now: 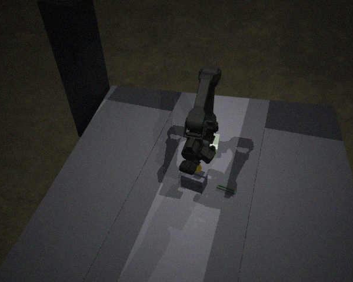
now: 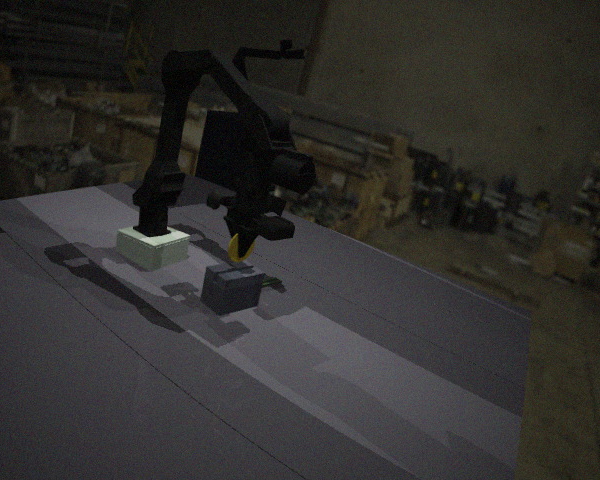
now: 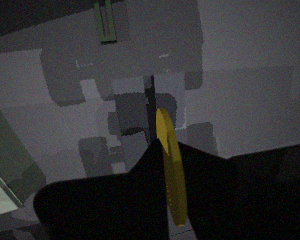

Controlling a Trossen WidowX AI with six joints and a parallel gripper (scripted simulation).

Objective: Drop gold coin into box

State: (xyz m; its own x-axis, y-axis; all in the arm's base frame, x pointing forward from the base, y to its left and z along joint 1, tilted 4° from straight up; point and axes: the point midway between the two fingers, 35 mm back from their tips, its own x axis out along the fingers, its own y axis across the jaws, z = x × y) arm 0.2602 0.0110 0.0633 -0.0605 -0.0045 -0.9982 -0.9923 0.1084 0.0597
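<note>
Now: gripper tip 20 mm below the gold coin.
</note>
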